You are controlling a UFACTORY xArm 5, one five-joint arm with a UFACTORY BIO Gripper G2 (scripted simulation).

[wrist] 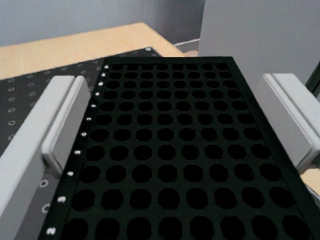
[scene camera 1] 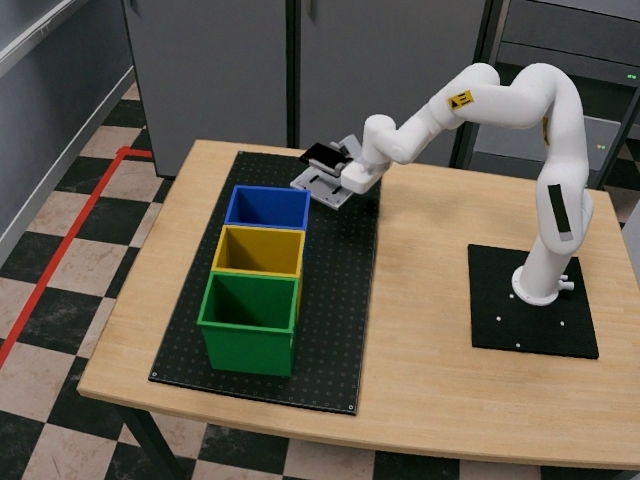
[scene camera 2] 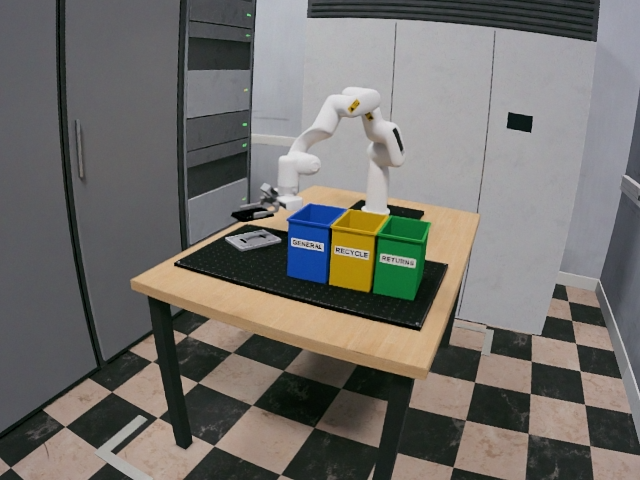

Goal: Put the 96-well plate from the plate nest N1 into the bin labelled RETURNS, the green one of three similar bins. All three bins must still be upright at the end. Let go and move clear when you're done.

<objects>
A blue general bin shows in scene camera 1 and in scene camera 2; in the wrist view it is out of frame. The same spot on the blue general bin: [scene camera 2: 309,236] is [scene camera 1: 233,220].
</objects>
